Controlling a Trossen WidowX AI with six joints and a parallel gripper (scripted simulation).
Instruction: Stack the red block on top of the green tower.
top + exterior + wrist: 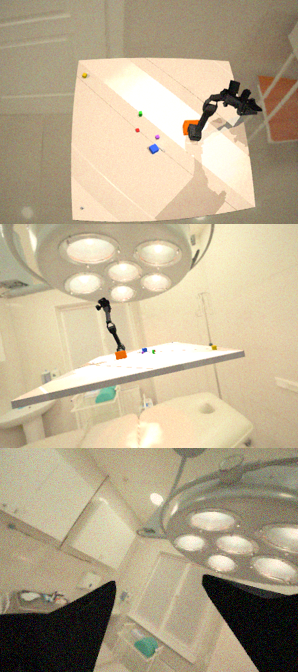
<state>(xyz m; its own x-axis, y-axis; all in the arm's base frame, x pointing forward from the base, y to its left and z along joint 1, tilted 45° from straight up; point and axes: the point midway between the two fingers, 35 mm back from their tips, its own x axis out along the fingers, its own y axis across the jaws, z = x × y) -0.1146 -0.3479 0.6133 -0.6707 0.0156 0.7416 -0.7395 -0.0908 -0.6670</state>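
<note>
Now: gripper tip 600 mm short of the red block, 170 mm to the left of it and 710 mm above it. Round my gripper tip: blue block: 480 mm ahead, 40 mm to the right, 690 mm below; yellow block: 1050 mm ahead, 590 mm to the right, 700 mm below; purple piece: 460 mm ahead, 130 mm to the right, 710 mm below.
</note>
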